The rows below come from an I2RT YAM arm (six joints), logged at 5 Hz.
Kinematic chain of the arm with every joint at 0, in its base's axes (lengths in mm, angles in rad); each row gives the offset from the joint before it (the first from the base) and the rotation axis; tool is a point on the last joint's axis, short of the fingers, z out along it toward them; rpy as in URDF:
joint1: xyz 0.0 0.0 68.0 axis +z
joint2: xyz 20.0 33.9 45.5 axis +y
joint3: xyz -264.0 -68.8 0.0 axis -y
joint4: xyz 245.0 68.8 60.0 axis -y
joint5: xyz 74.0 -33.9 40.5 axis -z
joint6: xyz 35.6 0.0 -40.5 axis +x
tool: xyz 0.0 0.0 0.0 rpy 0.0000 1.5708 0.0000
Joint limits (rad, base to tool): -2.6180..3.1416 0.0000..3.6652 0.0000..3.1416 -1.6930..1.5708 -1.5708..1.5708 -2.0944..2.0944
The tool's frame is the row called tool.
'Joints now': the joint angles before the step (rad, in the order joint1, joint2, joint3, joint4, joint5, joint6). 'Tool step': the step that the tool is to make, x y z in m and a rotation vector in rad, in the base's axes. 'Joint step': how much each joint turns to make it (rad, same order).
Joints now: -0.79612, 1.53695, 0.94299, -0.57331, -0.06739, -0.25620
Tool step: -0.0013, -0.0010, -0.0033, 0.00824, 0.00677, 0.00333
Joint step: -0.00616, 0.00766, -0.00461, 0.00105, -0.00450, -0.00842
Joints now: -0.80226, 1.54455, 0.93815, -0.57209, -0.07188, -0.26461
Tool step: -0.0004, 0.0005, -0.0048, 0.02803, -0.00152, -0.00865
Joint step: -0.00181, 0.01077, -0.00699, -0.00024, -0.01651, 0.01407
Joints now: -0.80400, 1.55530, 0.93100, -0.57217, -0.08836, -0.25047
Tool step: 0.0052, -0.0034, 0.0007, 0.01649, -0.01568, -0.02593
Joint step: 0.00344, 0.02129, 0.02362, 0.00006, -0.01038, 0.03582
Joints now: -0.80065, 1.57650, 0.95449, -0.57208, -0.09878, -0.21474
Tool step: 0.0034, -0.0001, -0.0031, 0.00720, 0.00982, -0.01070
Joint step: 0.00902, 0.01736, 0.00625, 0.00077, 0.00901, 0.01773
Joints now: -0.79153, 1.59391, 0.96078, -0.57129, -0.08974, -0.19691
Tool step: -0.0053, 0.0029, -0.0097, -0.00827, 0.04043, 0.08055
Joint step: -0.00557, 0.00402, -0.03279, 0.00614, 0.00291, -0.09314
